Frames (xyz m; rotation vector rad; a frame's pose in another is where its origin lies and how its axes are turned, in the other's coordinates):
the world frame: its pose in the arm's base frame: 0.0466 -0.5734 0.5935 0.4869 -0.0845 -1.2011
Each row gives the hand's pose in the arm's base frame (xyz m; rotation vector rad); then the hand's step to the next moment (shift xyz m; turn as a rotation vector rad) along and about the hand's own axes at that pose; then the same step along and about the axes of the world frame.
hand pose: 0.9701 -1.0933 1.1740 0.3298 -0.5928 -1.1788
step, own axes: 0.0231 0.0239 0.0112 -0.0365 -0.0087 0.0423
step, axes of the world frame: 0.0123 0.0232 0.0232 -0.0494 -0.0187 0.0201
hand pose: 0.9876 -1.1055 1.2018 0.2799 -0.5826 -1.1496
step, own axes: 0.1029 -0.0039 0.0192 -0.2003 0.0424 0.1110
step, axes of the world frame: 0.0828 0.0054 0.0639 -0.2327 0.0030 0.0095
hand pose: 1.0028 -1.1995 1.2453 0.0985 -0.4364 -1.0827
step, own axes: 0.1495 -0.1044 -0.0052 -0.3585 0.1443 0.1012
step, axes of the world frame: 0.1523 -0.0680 0.0738 -0.3856 0.0656 -0.0811
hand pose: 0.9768 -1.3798 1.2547 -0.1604 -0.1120 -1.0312
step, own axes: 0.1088 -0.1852 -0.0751 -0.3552 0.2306 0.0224
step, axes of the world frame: 0.1505 -0.1601 0.0591 -0.3646 0.1062 -0.1887
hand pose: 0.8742 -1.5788 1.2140 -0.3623 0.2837 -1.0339
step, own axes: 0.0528 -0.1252 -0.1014 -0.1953 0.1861 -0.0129
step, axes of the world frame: 0.0753 -0.1476 0.0359 -0.1991 0.0771 -0.1654
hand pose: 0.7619 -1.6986 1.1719 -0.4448 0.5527 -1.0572
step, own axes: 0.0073 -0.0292 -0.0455 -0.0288 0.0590 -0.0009
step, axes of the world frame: 0.0075 -0.0539 0.0038 -0.0300 0.0273 -0.0516
